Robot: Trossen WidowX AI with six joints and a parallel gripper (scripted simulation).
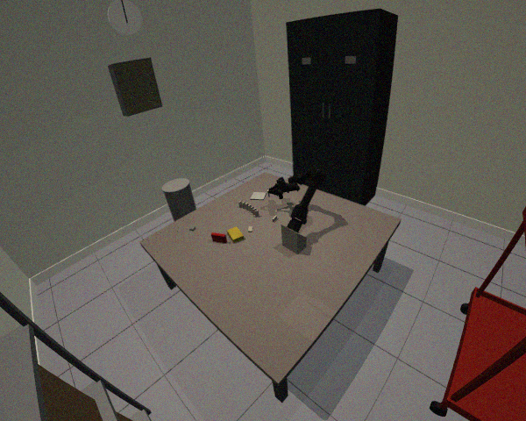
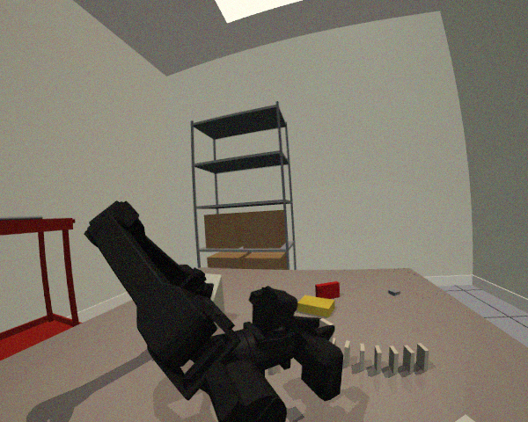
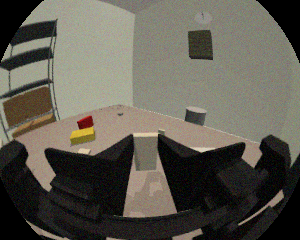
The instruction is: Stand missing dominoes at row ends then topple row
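Now: gripper tip 2 cm past the yellow block, 36 cm to the right of it and 14 cm above it. From my gripper tip the other things lie so: white sheet: 20 cm ahead, 9 cm to the right, 15 cm below; red block: 2 cm ahead, 46 cm to the left, 13 cm below.
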